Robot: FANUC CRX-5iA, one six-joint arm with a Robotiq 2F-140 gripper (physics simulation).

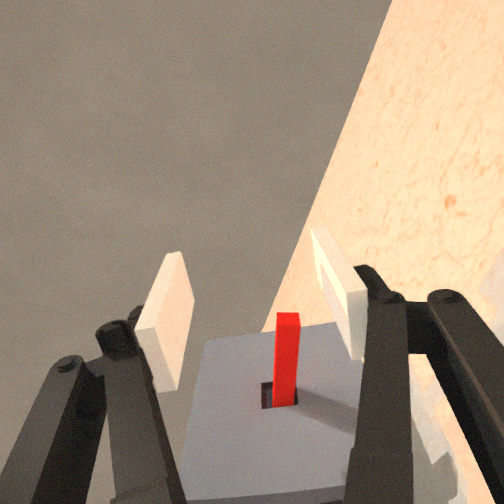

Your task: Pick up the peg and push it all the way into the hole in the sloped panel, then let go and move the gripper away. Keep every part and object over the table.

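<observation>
A red square peg [286, 357] stands in the dark square hole [277, 395] of the pale grey sloped panel [272, 415], with most of its length sticking out. My gripper [255, 295] is open, its two white pads spread wide on either side of the peg and clear of it. The left pad [167, 320] and right pad [340, 292] touch nothing. The peg's lower end is hidden inside the hole.
The light wooden table top [425, 175] fills the right side, and its edge runs diagonally from the top centre down to the panel. Grey floor [150, 125] lies beyond that edge on the left. The panel sits close to the edge.
</observation>
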